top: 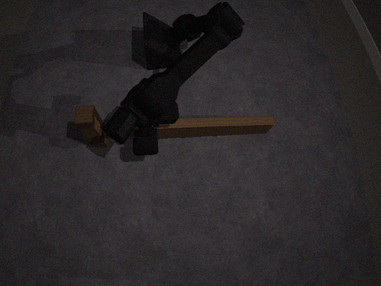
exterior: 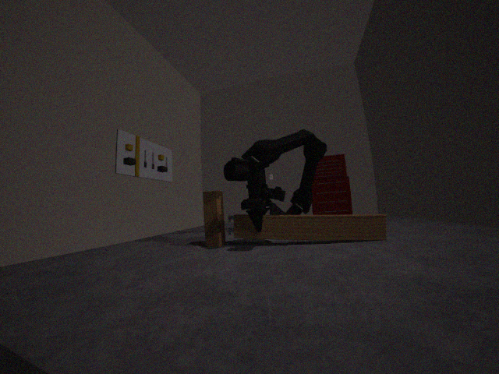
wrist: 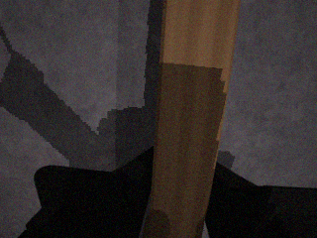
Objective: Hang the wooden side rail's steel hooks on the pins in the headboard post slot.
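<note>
Right now my gripper tip is 150 mm to the left of the headboard post and 40 mm below it.
</note>
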